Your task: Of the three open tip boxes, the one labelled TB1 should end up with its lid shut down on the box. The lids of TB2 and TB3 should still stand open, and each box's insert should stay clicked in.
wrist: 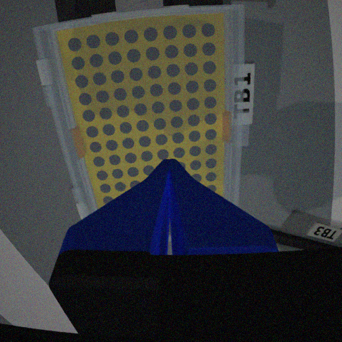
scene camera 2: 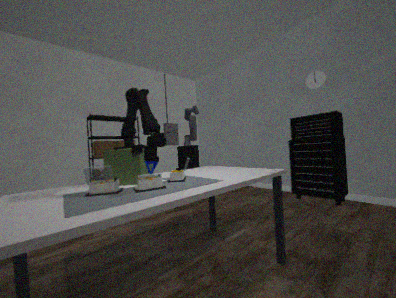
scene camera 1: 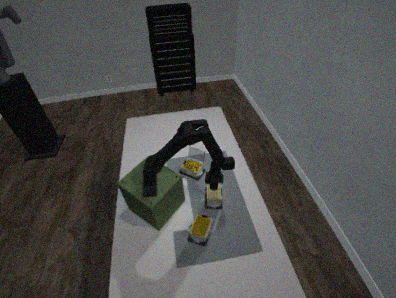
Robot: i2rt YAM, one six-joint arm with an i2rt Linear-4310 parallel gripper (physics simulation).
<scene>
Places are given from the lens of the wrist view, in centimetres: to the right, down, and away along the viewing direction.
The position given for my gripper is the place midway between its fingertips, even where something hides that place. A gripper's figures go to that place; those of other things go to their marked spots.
my gripper (wrist: pixel 169 170): 0, 0, 13
grey mat (wrist: pixel 283 174): 10, 0, 23
TB3 tip box (wrist: pixel 284 241): 12, 7, 27
The marked spots on the TB3 tip box and the grey mat are 8 cm apart.
</scene>
